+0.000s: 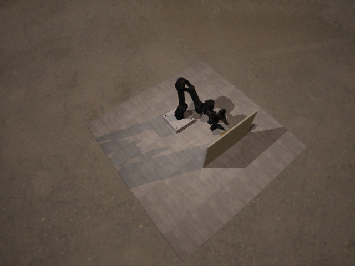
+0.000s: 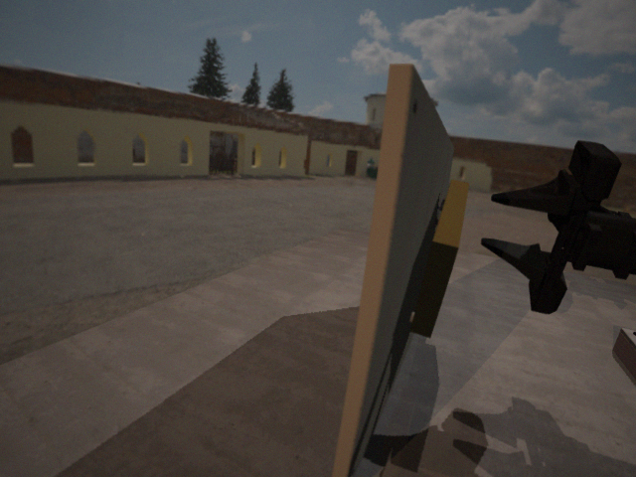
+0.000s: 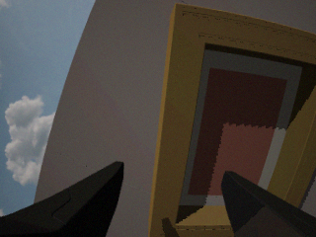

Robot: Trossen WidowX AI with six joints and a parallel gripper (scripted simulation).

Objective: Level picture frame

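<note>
Right now the picture frame is 50 mm below my gripper tip, 50 mm ahead of it and 10 mm to the right of it. Also, from my gripper tip: wall panel (60 mm below, 60 mm ahead, 10 mm to the right).
</note>
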